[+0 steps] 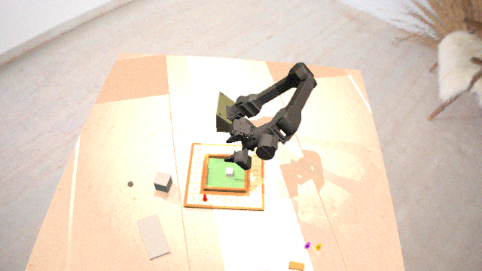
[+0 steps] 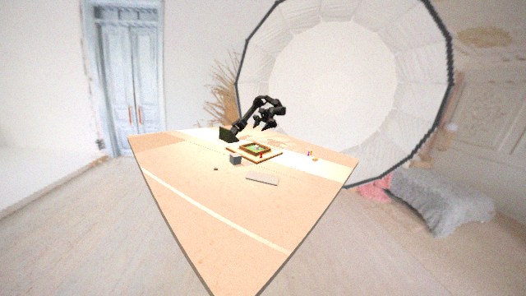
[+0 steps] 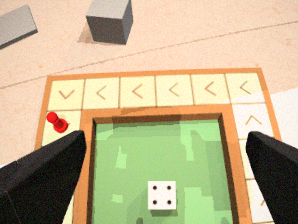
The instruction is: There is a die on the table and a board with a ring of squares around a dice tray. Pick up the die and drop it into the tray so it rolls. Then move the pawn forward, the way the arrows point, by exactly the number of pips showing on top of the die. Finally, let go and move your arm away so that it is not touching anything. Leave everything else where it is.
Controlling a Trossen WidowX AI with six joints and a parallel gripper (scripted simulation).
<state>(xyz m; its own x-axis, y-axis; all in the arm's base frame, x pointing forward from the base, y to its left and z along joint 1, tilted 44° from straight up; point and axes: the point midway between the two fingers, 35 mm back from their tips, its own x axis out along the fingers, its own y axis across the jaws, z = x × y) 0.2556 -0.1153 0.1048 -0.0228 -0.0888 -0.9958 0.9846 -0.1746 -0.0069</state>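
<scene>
Right now my gripper tip is 11 cm short of the red pawn, 8 cm to the left of it and 13 cm above it. Round my gripper tip: grey block 4 cm ahead, 23 cm to the right, 13 cm below; then white die 1 cm to the left, 13 cm below; then green dice tray 15 cm below.
</scene>
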